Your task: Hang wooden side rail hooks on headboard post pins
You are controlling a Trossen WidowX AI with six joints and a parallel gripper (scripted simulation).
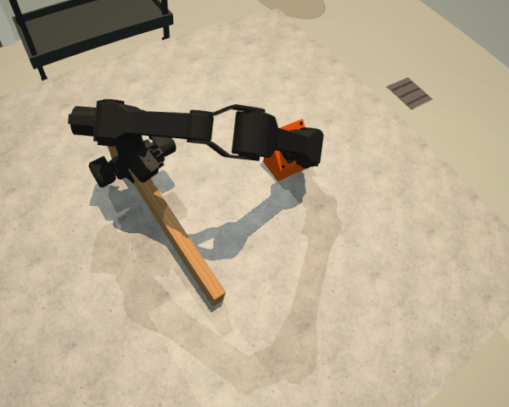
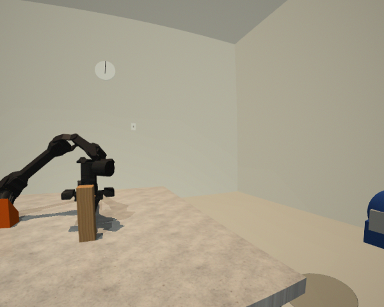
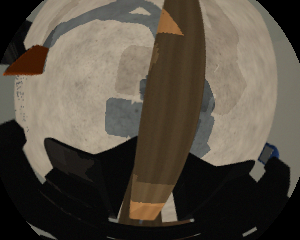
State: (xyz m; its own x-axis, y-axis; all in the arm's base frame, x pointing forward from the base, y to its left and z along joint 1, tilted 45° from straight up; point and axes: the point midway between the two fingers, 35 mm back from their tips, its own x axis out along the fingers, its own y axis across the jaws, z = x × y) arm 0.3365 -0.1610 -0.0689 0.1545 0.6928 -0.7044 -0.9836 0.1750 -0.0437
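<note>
Right now my gripper tip is 10 cm to the left of the wooden headboard post, 4 cm below it and 1 cm past it.
</note>
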